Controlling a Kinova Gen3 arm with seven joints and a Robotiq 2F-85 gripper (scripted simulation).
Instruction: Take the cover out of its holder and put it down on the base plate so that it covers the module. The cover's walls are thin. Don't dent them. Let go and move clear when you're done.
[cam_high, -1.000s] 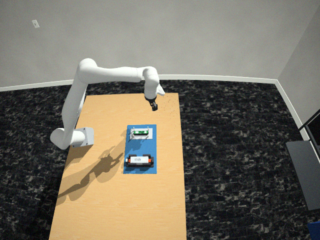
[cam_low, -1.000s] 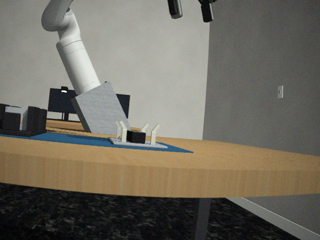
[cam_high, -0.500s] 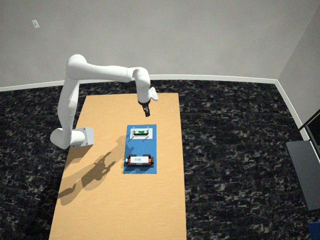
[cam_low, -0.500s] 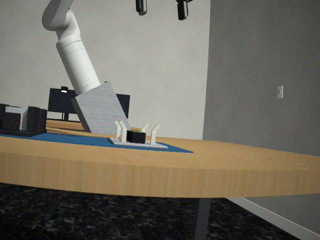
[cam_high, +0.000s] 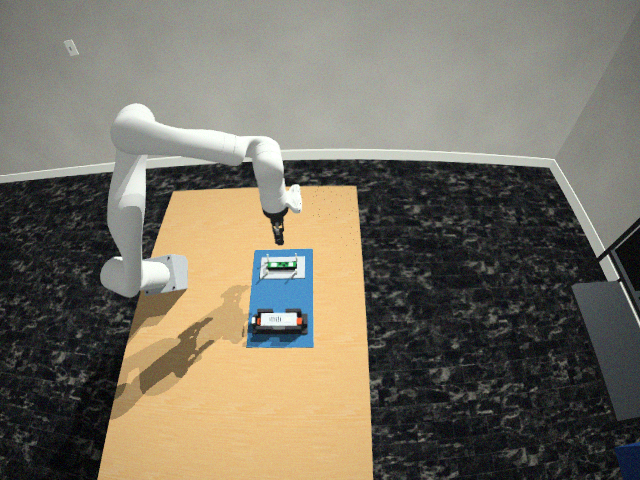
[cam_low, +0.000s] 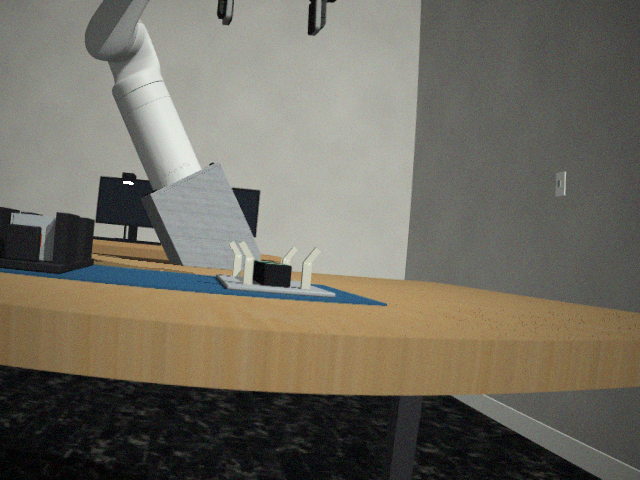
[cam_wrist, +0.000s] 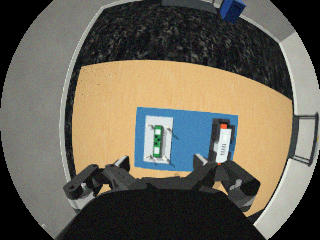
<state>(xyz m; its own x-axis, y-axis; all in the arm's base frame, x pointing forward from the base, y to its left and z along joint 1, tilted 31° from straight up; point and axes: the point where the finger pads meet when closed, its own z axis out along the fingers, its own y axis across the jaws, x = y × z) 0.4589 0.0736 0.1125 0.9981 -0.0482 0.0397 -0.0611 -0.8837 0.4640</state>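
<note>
My gripper is now 24 cm above the cover, 20 cm to the left of it and 6 cm past it.
</note>
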